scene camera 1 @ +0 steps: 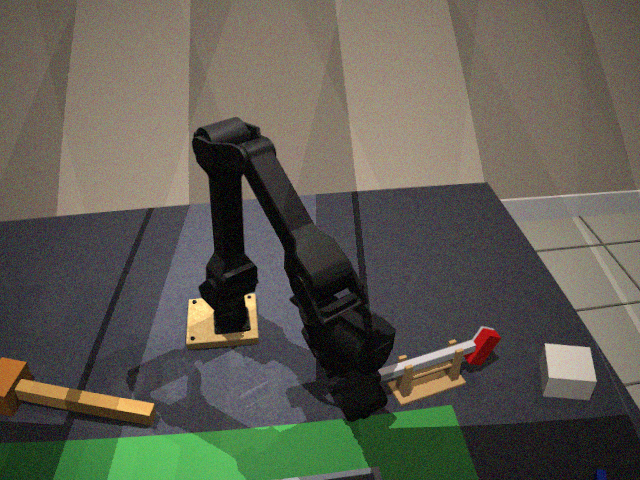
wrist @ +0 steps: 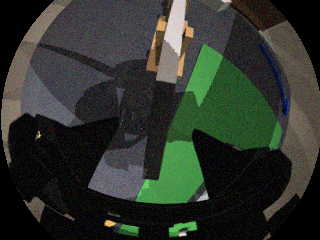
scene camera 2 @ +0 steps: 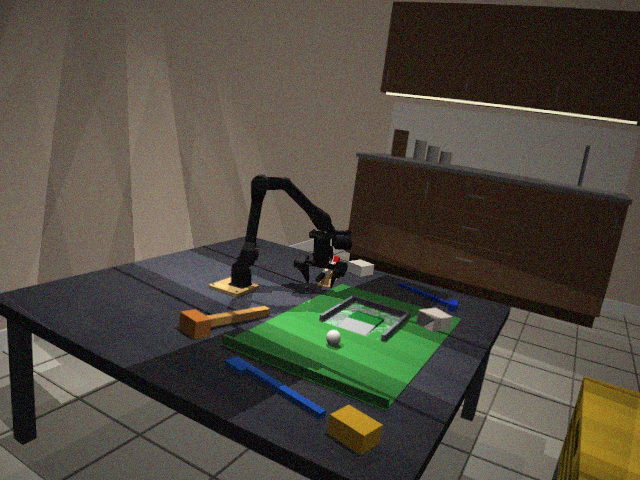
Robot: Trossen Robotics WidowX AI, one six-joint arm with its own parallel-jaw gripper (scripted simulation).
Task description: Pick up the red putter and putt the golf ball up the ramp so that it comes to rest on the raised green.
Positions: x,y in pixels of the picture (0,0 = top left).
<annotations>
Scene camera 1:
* my gripper: 354,396
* wooden stand: 412,386
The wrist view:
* my gripper: 156,127
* green mat: 219,100
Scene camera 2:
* my gripper: 319,284
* wooden mallet: 194,323
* yellow block: 359,432
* green mat: 386,367
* walled raised green: 362,322
</annotations>
